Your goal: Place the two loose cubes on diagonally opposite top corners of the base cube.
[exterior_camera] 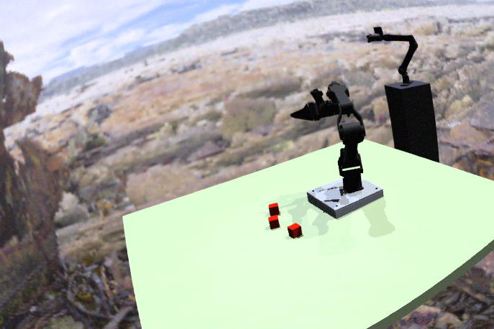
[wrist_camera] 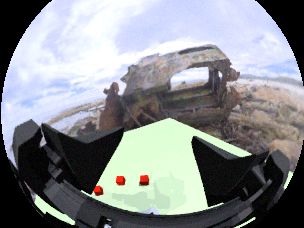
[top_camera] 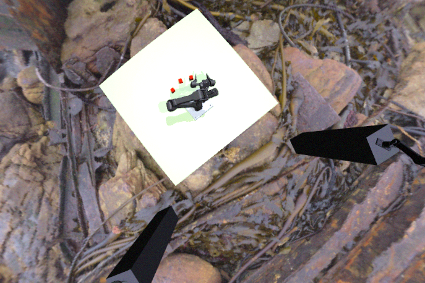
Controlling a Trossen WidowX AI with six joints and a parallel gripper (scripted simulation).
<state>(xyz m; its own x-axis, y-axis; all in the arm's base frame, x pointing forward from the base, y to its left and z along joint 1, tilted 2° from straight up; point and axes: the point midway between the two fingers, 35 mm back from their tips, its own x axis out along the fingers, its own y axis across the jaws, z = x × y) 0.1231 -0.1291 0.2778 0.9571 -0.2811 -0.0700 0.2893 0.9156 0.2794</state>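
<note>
Right now my gripper tip is 300 mm above the red cube, 150 mm short of it and 60 mm to the right of it.
</note>
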